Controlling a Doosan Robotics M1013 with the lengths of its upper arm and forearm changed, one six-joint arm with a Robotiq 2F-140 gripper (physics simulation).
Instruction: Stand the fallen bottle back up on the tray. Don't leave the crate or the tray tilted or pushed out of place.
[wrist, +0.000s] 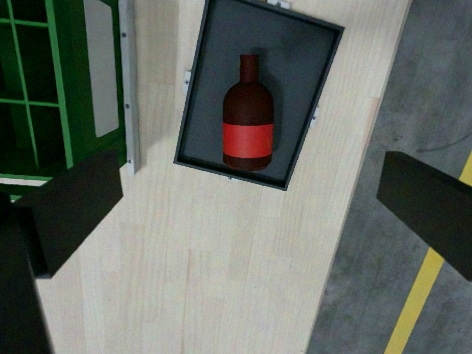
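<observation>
A dark red-brown bottle (248, 110) with a bright red label lies on its side in the tray, its neck toward the top of the view and its base near the tray's lower wall. The dark grey tray (209, 50) stands on the table, turned a little in the view. The green crate (65, 95) with compartments shows in part at the upper left. My gripper (250, 174) is open wide, its two black fingers at the left and right of the view, with nothing between them. The bottle lies beyond the fingertips, apart from them.
A grey metal rail (128, 90) runs along the crate's right side. Small metal brackets (187, 79) sit around the tray's outer walls. The pale wooden table (240, 270) ends at an edge right of the tray. Beyond it is a grey floor (425, 90) with a yellow line (414, 300).
</observation>
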